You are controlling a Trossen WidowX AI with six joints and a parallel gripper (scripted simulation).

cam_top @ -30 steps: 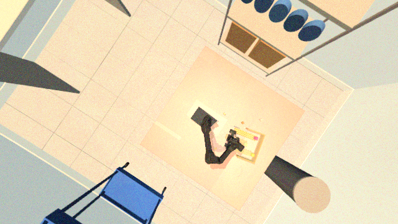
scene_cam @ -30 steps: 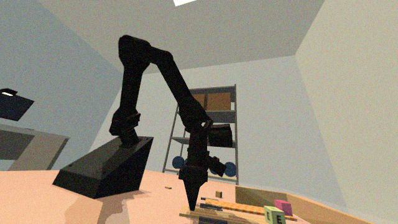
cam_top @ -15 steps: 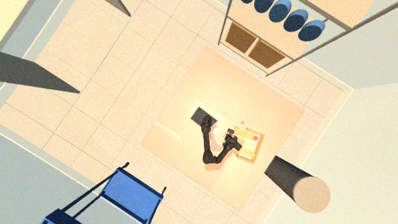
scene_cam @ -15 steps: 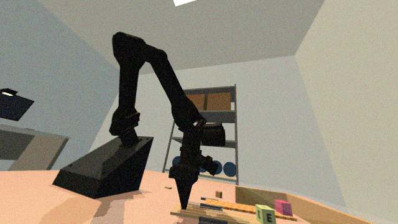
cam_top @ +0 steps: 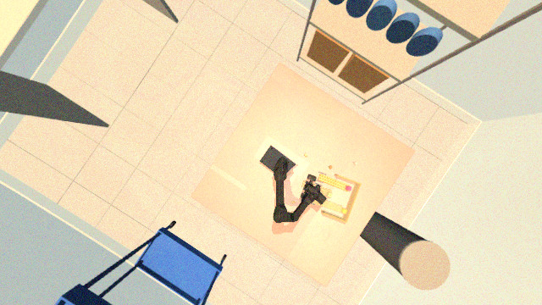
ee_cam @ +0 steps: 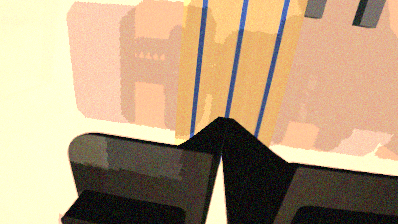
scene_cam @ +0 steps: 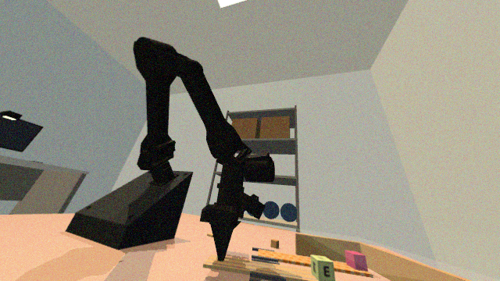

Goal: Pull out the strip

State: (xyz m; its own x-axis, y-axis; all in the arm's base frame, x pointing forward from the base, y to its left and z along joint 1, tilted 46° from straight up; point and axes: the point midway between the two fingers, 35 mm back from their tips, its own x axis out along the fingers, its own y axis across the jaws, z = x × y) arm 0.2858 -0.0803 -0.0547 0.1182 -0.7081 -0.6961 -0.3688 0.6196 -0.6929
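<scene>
Right now my gripper tip is 180 mm short of the labelled cube, 70 mm to the right of it and 20 mm below it. Also, from my gripper tip: small pale cube: 390 mm to the left, 170 mm ahead; then small tan cube: 240 mm to the left, 50 mm ahead.
</scene>
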